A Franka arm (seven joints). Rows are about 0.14 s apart.
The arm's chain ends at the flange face. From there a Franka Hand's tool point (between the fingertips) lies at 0.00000 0.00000 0.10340 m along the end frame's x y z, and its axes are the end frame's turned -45 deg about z.
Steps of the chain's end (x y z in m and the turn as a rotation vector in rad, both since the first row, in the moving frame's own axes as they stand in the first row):
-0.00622, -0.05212, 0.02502, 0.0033, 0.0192, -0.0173
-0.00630, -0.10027, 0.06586, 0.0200, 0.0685, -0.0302
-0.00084, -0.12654, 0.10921, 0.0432, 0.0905, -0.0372
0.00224, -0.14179, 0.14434, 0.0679, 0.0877, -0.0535
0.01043, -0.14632, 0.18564, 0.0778, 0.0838, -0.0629
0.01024, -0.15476, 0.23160, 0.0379, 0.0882, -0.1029
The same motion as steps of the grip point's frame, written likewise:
0.03411, -0.04010, 0.02500, -0.0112, 0.0159, -0.0173
0.07296, -0.07191, 0.06560, -0.0343, 0.0626, -0.0302
0.09870, -0.08680, 0.10869, -0.0334, 0.0945, -0.0372
0.11323, -0.09754, 0.14370, -0.0140, 0.1100, -0.0535
0.12263, -0.09602, 0.18496, -0.0042, 0.1143, -0.0629
0.12605, -0.09900, 0.23112, -0.0356, 0.0892, -0.1029

